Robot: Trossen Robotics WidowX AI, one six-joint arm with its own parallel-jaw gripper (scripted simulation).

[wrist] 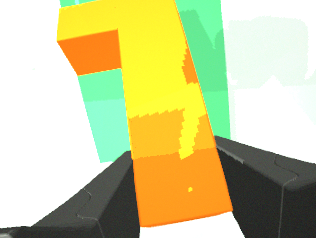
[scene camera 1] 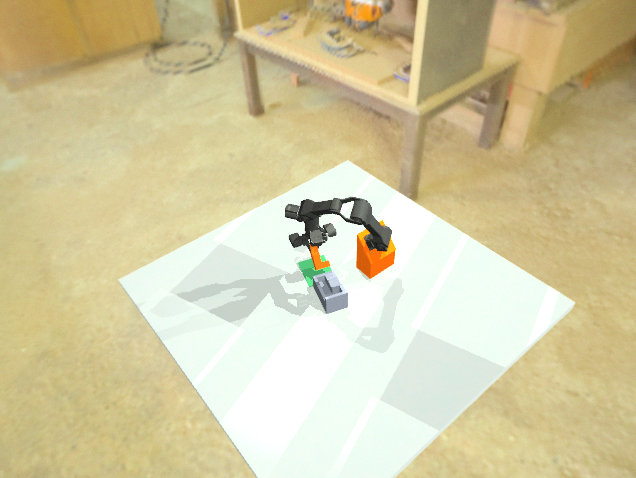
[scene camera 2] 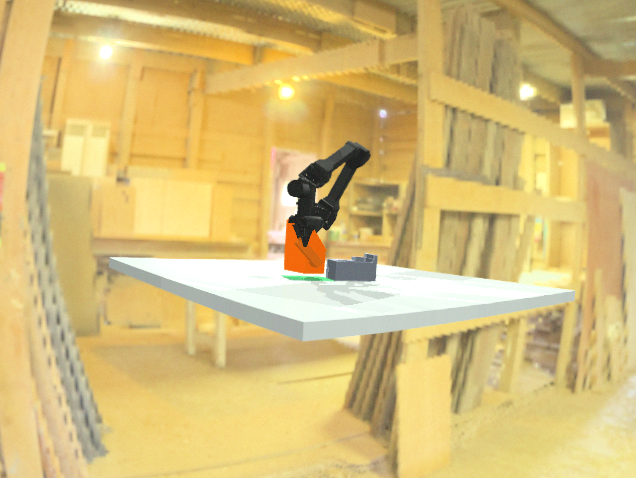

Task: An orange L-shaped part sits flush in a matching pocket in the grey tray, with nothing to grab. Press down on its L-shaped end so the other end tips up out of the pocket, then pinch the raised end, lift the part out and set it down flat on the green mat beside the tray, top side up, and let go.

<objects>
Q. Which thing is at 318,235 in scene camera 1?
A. The gripper.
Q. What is the gripper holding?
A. An orange L-shaped part.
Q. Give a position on an orange L-shaped part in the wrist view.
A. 178,176
</objects>
